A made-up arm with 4 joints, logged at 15 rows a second.
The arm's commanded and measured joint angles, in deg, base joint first. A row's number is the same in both.
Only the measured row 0 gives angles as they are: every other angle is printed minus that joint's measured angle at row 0.
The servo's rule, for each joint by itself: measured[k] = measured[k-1] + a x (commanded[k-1-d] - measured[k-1]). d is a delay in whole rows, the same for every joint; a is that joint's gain. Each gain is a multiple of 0.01, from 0.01 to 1. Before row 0 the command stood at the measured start. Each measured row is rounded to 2 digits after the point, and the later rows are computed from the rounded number. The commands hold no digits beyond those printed.
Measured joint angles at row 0:
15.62, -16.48, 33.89, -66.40
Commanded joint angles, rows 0 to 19:
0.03, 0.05, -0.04, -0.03
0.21, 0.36, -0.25, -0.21
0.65, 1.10, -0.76, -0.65
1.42, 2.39, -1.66, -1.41
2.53, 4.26, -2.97, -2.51
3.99, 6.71, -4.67, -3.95
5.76, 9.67, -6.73, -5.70
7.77, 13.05, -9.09, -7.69
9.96, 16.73, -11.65, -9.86
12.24, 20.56, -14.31, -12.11
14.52, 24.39, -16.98, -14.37
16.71, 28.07, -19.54, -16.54
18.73, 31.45, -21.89, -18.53
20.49, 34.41, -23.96, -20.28
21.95, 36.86, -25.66, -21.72
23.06, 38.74, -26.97, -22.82
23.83, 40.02, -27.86, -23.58
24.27, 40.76, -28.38, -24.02
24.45, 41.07, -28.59, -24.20
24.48, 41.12, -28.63, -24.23
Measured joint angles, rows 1 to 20:
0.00, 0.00, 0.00, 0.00
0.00, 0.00, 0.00, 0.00
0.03, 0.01, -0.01, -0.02
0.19, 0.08, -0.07, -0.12
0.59, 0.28, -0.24, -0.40
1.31, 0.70, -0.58, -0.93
2.37, 1.41, -1.15, -1.75
3.78, 2.47, -1.99, -2.89
5.50, 3.91, -3.13, -4.35
7.47, 5.74, -4.56, -6.09
9.64, 7.94, -6.26, -8.05
11.90, 10.46, -8.19, -10.16
14.18, 13.25, -10.30, -12.35
16.38, 16.21, -12.52, -14.53
18.42, 19.26, -14.77, -16.61
20.22, 22.29, -16.98, -18.52
21.73, 25.20, -19.06, -20.18
22.89, 27.91, -20.96, -21.55
23.71, 30.33, -22.62, -22.61
24.20, 32.42, -24.00, -23.34
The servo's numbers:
d 2
a 0.87 0.20 0.24 0.52

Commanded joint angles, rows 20 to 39:
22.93, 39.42, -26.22, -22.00
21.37, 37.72, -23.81, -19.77
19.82, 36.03, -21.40, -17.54
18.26, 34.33, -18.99, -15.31
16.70, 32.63, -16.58, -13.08
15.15, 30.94, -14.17, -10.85
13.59, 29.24, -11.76, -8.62
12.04, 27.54, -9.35, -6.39
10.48, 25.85, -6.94, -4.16
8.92, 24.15, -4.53, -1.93
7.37, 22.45, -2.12, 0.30
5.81, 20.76, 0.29, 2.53
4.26, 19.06, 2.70, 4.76
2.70, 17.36, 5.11, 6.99
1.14, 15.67, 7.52, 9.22
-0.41, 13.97, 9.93, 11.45
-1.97, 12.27, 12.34, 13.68
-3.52, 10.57, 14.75, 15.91
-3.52, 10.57, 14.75, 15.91
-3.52, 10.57, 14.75, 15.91
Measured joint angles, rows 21 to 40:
24.42, 34.15, -25.10, -23.79
24.47, 35.54, -25.95, -24.02
23.13, 36.32, -26.01, -22.97
21.60, 36.60, -25.48, -21.31
20.05, 36.49, -24.50, -19.35
18.49, 36.06, -23.18, -17.25
16.93, 35.37, -21.60, -15.08
15.38, 34.48, -19.82, -12.88
13.82, 33.43, -17.89, -10.66
12.27, 32.25, -15.84, -8.44
10.71, 30.97, -13.70, -6.21
9.15, 29.61, -11.50, -3.98
7.60, 28.18, -9.25, -1.75
6.04, 26.70, -6.96, 0.48
4.49, 25.17, -4.64, 2.71
2.93, 23.61, -2.30, 4.94
1.37, 22.02, 0.06, 7.17
-0.18, 20.41, 2.43, 9.40
-1.74, 18.78, 4.81, 11.63
-3.29, 17.14, 7.20, 13.86

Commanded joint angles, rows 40 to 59:
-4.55, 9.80, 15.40, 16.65
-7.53, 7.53, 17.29, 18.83
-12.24, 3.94, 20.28, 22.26
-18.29, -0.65, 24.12, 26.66
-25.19, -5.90, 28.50, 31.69
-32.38, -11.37, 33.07, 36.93
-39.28, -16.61, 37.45, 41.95
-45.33, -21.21, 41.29, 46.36
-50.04, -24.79, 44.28, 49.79
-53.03, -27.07, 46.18, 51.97
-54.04, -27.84, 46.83, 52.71
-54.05, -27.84, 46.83, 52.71
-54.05, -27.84, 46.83, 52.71
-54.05, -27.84, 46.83, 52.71
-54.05, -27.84, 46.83, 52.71
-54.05, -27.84, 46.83, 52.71
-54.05, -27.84, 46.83, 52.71
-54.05, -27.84, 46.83, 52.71
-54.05, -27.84, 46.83, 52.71
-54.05, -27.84, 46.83, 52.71
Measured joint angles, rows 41 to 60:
-3.49, 15.83, 9.01, 14.93
-3.52, 14.78, 10.39, 15.44
-4.42, 13.78, 11.59, 16.07
-7.13, 12.53, 12.96, 17.51
-11.58, 10.81, 14.72, 19.98
-17.42, 8.52, 16.98, 23.45
-24.18, 5.64, 19.74, 27.73
-31.31, 2.24, 22.94, 32.51
-38.24, -1.53, 26.42, 37.42
-44.41, -5.47, 29.99, 42.07
-49.31, -9.33, 33.42, 46.08
-52.55, -12.88, 36.48, 49.14
-53.85, -15.87, 38.96, 51.00
-54.02, -18.26, 40.85, 51.89
-54.05, -20.18, 42.29, 52.32
-54.05, -21.71, 43.38, 52.52
-54.05, -22.94, 44.21, 52.62
-54.05, -23.92, 44.84, 52.67
-54.05, -24.70, 45.32, 52.69
-54.05, -25.33, 45.68, 52.70

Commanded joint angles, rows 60 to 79:
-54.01, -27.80, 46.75, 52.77
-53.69, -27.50, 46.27, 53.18
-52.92, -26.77, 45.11, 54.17
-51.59, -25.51, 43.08, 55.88
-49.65, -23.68, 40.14, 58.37
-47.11, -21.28, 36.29, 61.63
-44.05, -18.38, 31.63, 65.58
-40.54, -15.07, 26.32, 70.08
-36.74, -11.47, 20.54, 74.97
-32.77, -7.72, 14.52, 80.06
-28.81, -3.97, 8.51, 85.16
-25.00, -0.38, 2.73, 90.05
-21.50, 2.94, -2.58, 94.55
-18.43, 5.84, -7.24, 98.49
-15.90, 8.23, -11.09, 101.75
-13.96, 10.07, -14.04, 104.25
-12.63, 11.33, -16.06, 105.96
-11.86, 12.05, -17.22, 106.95
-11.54, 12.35, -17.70, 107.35
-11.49, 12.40, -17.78, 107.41
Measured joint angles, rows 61 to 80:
-54.05, -25.83, 45.96, 52.71
-54.05, -26.23, 46.17, 52.71
-54.02, -26.54, 46.31, 52.74
-53.73, -26.73, 46.30, 52.97
-53.03, -26.74, 46.01, 53.59
-51.78, -26.49, 45.31, 54.78
-49.93, -25.93, 44.07, 56.65
-47.48, -25.00, 42.20, 59.24
-44.50, -23.68, 39.66, 62.54
-41.05, -21.96, 36.46, 66.46
-37.30, -19.86, 32.64, 70.89
-33.36, -17.43, 28.29, 75.66
-29.40, -14.74, 23.54, 80.60
-25.57, -11.87, 18.55, 85.51
-22.03, -8.91, 13.48, 90.21
-18.90, -5.96, 8.51, 94.52
-16.29, -3.12, 3.81, 98.28
-14.26, -0.48, -0.47, 101.38
-12.84, 1.88, -4.21, 103.76
-11.99, 3.91, -7.33, 105.42

